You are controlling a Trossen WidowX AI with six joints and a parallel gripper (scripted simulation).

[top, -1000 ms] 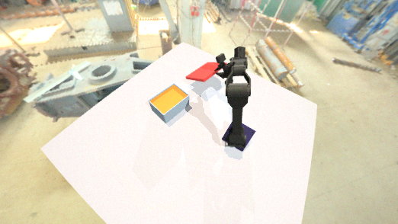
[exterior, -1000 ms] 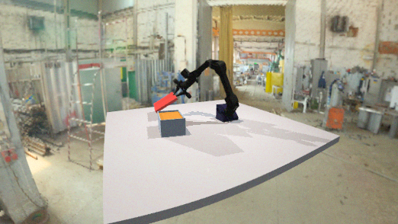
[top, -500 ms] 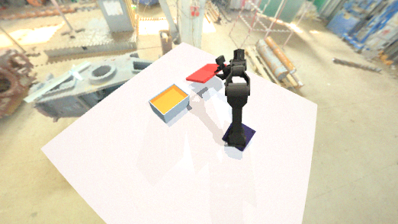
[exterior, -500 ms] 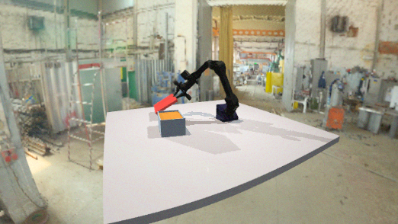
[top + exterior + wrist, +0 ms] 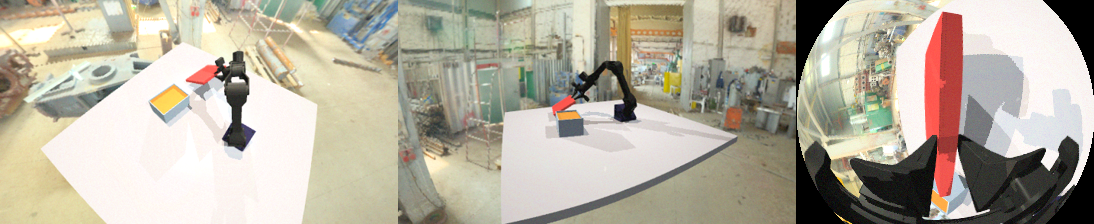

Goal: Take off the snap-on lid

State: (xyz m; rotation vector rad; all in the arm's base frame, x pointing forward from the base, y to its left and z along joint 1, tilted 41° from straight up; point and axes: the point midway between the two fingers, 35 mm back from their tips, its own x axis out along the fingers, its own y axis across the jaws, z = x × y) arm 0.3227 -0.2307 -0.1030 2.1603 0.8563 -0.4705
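Right now the lid is 70 mm ahead of my gripper tip, 40 mm below it and 10 mm to the right of it. Round my gripper tip: storage box (320 mm to the left, 100 mm ahead, 80 mm below).
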